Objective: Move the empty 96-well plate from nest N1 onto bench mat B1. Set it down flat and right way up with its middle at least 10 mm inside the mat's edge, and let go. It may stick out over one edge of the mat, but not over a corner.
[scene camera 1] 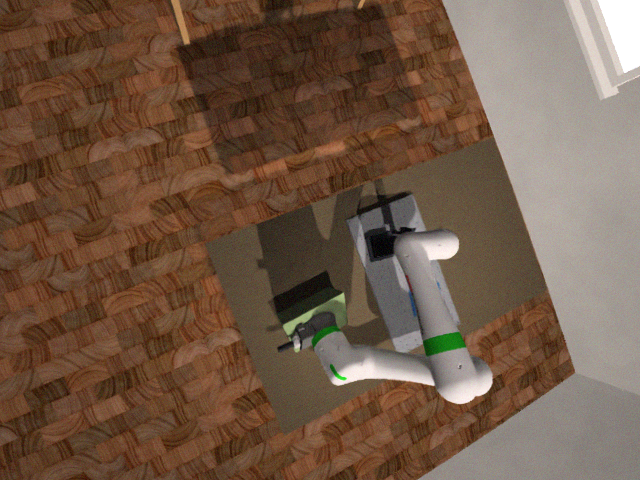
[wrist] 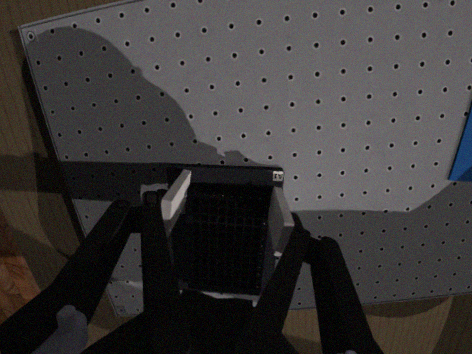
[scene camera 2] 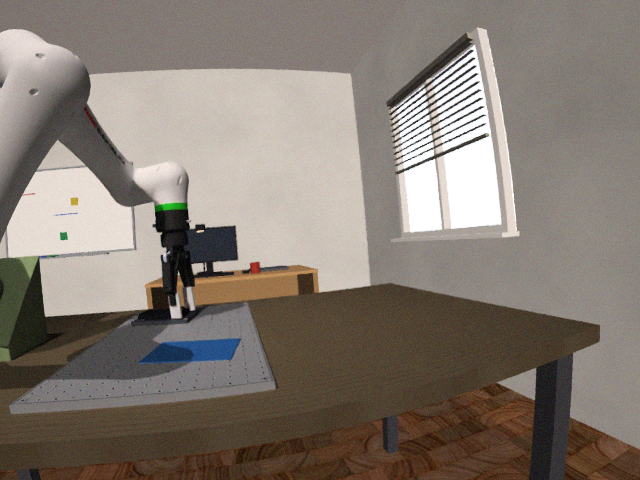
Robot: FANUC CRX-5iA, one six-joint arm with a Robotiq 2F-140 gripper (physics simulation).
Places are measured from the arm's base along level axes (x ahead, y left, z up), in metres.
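Pixels of known places: gripper, fingertip midpoint: (wrist: 230, 192) (scene camera 2: 184, 314); arm's base, origin of the base link: (scene camera 1: 318, 323).
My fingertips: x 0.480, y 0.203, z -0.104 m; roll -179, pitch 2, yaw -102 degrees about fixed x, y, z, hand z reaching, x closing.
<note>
For each thing: its top centre in the pictures, then the offset to it from my fingertips. "*": a spot on its surface instead. Level surfaces: height alone.
- black 96-well plate, middle of its top: (wrist: 225, 247) (scene camera 2: 164, 310) (scene camera 1: 386, 246) dz +0.013, dx -0.057, dy +0.006 m
- dark nest N1, surface spot: (wrist: 225, 175) * dz -0.004, dx +0.016, dy +0.005 m
- blue mat B1, its level: dz -0.014 m
- grey perforated board, its level: dz -0.016 m
- brown table, its level: dz -0.029 m
The black 96-well plate (wrist: 220, 237) (scene camera 1: 382, 244) sits in the dark nest N1 (wrist: 225, 175) at the far end of the grey board; a small A1 tag shows at the corner. My gripper (wrist: 230, 192) (scene camera 2: 183, 308) points down over it, with its pale pads against the plate's two opposite sides, shut on the plate. In scene camera 2, plate and nest are a low dark shape around the fingertips. The blue mat B1 (scene camera 2: 214, 350) (wrist: 464, 155) (scene camera 1: 438, 284) lies flat on the board, partly under the arm in scene camera 1.
The grey perforated board (scene camera 1: 385, 304) (scene camera 2: 103, 384) (wrist: 320, 115) lies on the brown table (scene camera 1: 480, 222) (scene camera 2: 361, 335). A green block-like box (scene camera 1: 336, 304) (scene camera 2: 20, 304) stands beside the board, near the arm's base. The arm's forearm (scene camera 1: 431, 304) passes above the board.
</note>
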